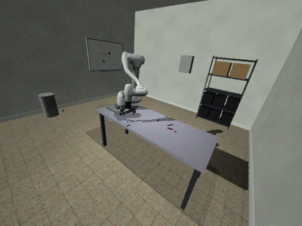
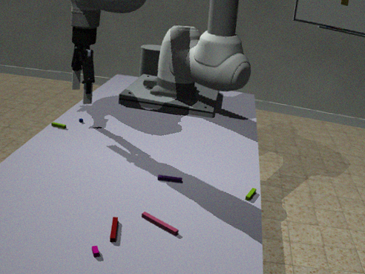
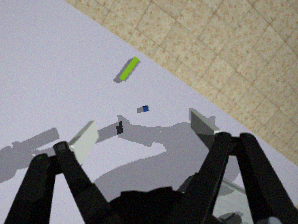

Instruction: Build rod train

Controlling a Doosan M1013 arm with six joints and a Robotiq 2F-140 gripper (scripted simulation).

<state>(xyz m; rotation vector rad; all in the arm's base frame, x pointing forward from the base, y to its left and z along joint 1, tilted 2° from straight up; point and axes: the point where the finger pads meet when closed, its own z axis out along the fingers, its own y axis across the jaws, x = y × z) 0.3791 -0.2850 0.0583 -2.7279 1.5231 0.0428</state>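
Now: the blue rod 1 cm behind my hand and 10 cm below it. The rest, counted from my hand: red rod (54 cm ahead, 23 cm to the left, 10 cm below); then purple rod (30 cm ahead, 32 cm to the left, 10 cm below); then pink rod (50 cm ahead, 31 cm to the left, 10 cm below).
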